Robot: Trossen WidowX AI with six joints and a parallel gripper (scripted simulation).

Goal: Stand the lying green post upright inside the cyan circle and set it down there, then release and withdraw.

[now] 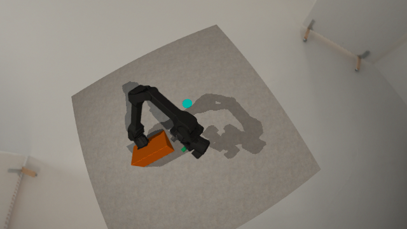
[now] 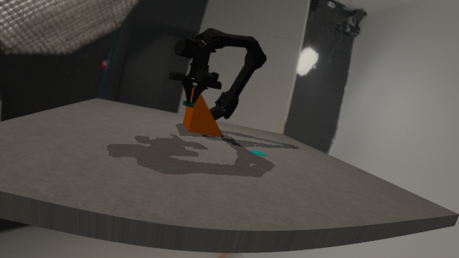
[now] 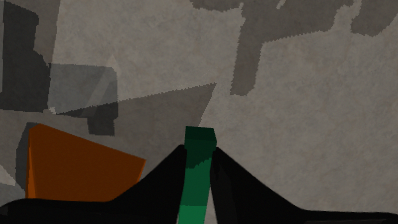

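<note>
Now: the cyan circle 70 mm ahead of my gripper tip, 260 mm to the left of it and 110 mm below it. Round my gripper tip: green post (20 mm behind, 10 mm to the right).
</note>
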